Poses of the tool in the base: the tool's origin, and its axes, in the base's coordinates. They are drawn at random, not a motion.
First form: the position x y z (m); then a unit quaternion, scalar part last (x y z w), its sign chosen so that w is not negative.
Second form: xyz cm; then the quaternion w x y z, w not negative. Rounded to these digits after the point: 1 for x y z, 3 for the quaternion.
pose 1, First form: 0.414 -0.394 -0.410 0.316 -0.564 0.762 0.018
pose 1, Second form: 41.4 -39.4 -41.0 0.018 0.316 -0.564 0.762
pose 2, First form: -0.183 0.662 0.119 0.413 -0.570 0.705 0.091
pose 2, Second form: -18.3 66.2 11.9 0.091 0.413 -0.570 0.705
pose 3, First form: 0.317 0.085 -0.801 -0.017 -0.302 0.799 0.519
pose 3, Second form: 31.7 8.5 -80.1 0.519 -0.017 -0.302 0.799
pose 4, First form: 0.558 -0.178 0.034 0.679 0.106 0.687 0.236
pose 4, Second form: 55.8 -17.8 3.4 0.236 0.679 0.106 0.687
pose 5, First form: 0.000 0.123 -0.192 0.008 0.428 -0.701 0.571
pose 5, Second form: 0.0 12.3 -19.2 0.571 0.008 0.428 -0.701
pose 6, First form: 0.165 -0.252 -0.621 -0.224 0.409 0.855 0.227
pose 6, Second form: 16.5 -25.2 -62.1 0.227 -0.224 0.409 0.855
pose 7, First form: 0.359 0.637 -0.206 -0.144 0.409 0.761 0.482
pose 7, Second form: 35.9 63.7 -20.6 0.482 -0.144 0.409 0.761
